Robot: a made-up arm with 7 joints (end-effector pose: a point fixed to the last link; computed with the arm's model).
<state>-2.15 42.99 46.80 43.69 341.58 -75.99 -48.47</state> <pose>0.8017 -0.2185 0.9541 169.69 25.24 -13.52</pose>
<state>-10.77 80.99 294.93 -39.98 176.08 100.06 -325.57</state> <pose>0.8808 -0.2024 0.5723 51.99 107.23 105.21</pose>
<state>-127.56 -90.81 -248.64 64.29 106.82 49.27 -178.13</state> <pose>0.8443 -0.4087 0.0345 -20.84 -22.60 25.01</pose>
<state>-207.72 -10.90 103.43 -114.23 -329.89 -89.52 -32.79</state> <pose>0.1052 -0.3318 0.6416 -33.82 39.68 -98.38</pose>
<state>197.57 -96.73 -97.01 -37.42 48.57 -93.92 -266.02</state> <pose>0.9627 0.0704 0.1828 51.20 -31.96 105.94</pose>
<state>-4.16 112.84 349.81 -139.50 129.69 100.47 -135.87</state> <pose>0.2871 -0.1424 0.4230 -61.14 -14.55 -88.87</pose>
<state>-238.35 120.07 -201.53 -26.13 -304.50 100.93 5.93</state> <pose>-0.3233 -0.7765 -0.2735 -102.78 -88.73 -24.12</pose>
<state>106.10 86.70 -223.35 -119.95 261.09 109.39 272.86</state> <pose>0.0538 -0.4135 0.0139 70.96 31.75 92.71</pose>
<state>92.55 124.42 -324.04 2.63 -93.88 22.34 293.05</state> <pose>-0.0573 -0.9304 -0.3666 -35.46 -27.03 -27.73</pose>
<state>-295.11 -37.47 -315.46 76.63 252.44 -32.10 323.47</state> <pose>-0.4800 -0.0464 1.0690 -117.75 -43.84 -100.10</pose>
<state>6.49 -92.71 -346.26 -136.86 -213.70 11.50 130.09</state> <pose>-0.1402 0.0540 -0.0691 -44.63 -44.90 72.20</pose>
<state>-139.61 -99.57 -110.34 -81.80 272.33 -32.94 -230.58</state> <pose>0.8614 -0.0696 0.4605 104.62 -95.72 -16.63</pose>
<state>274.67 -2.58 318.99 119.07 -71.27 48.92 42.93</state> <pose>-0.2964 0.3139 0.6314 -29.17 52.03 -49.53</pose>
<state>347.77 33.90 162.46 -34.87 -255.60 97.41 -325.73</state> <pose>0.6573 0.3301 0.9642 21.94 89.70 -76.64</pose>
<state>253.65 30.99 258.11 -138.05 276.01 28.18 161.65</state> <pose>0.3416 0.2381 0.4398 -77.48 -15.33 94.40</pose>
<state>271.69 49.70 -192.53 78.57 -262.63 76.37 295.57</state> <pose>0.0061 0.2169 1.1360 -40.36 108.44 -17.13</pose>
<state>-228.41 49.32 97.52 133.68 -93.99 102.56 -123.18</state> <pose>-0.4285 0.0432 0.4681 33.96 61.09 138.58</pose>
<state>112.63 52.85 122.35 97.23 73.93 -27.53 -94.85</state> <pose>-0.5658 -0.0468 0.8496 44.67 84.20 3.64</pose>
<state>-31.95 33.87 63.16 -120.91 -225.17 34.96 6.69</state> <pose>-0.2423 0.2633 0.6788 -55.35 50.86 -53.79</pose>
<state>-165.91 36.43 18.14 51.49 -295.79 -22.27 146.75</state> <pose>-0.8381 0.3513 0.8326 -109.50 51.60 -98.18</pose>
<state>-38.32 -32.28 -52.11 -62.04 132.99 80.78 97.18</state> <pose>-0.1739 -0.7000 0.8350 -101.60 32.18 142.80</pose>
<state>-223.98 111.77 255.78 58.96 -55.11 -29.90 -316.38</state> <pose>-0.3103 -0.9131 0.0214 -57.56 -21.48 -28.01</pose>
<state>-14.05 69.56 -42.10 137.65 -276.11 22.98 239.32</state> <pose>0.2200 0.2455 0.0702 -38.58 2.40 -169.21</pose>
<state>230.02 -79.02 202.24 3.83 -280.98 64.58 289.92</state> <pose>0.6078 -0.8941 0.5143 -42.15 101.39 56.50</pose>
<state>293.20 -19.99 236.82 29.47 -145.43 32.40 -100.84</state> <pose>-0.3498 -0.3975 1.2924 -114.45 -100.21 -39.10</pose>
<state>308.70 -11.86 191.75 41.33 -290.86 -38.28 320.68</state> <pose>-0.3467 -0.4216 1.2338 -35.15 148.98 71.83</pose>
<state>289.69 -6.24 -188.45 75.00 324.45 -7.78 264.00</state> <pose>-0.1421 -0.6107 0.9953 -105.59 -25.60 -41.45</pose>
